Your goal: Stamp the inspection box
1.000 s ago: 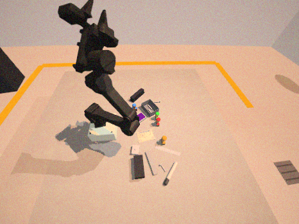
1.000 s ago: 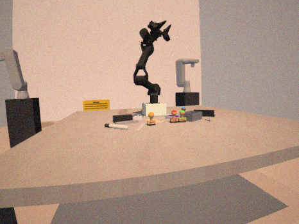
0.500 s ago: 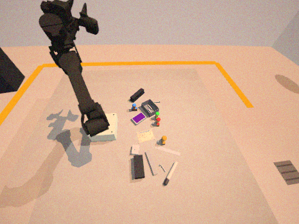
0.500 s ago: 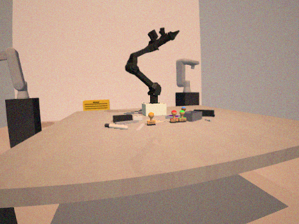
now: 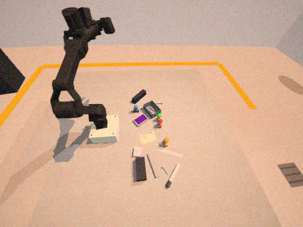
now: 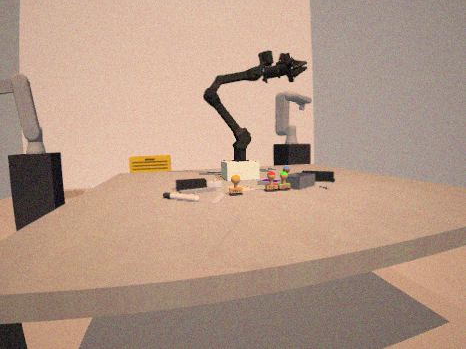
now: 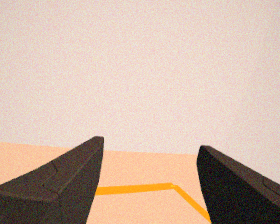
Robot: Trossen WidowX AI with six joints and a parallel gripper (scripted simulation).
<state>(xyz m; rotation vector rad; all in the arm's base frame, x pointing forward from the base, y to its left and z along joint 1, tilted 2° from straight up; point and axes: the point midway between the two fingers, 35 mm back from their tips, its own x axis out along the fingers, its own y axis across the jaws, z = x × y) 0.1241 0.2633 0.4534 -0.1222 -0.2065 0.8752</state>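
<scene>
Right now my gripper tip is 230 mm short of the green-knobbed stamp, 300 mm to the left of it and 510 mm above it. The rest, counted from my gripper tip: black bar (140 mm ahead, 70 mm to the right, 520 mm below); then grey tray (200 mm ahead, 220 mm to the right, 520 mm below); then blue-knobbed stamp (90 mm ahead, 190 mm to the right, 510 mm below).
</scene>
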